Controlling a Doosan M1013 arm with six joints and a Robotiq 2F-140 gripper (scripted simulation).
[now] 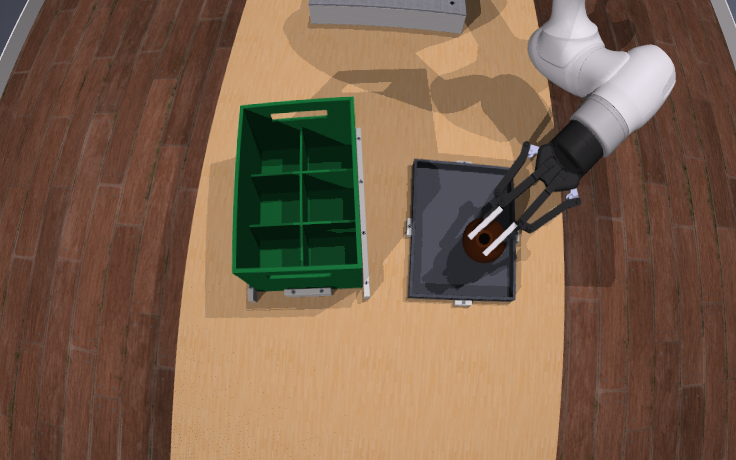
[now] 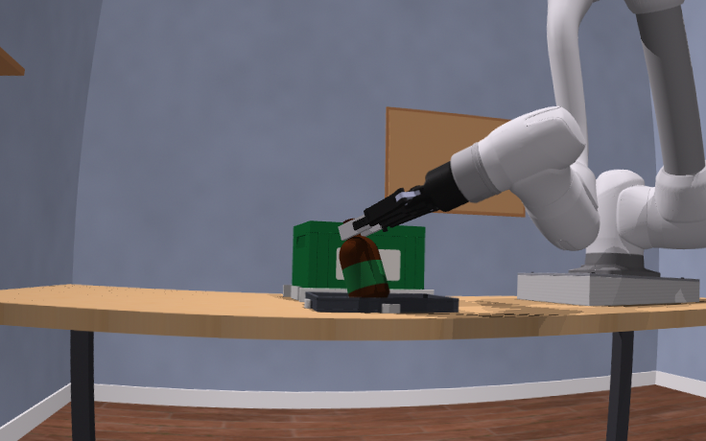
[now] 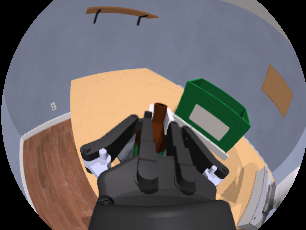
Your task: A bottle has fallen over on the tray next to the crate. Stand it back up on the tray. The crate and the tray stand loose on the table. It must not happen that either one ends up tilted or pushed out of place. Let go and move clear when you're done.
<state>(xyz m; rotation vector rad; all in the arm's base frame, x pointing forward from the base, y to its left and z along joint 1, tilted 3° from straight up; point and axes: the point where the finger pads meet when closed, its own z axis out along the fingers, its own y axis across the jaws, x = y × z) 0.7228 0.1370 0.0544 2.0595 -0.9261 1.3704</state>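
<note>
The brown bottle lies 6 cm below my hand. Also, from my hand: dark tray: 4 cm behind, 1 cm to the right, 14 cm below; then green crate: 7 cm behind, 29 cm to the right, 6 cm below.
</note>
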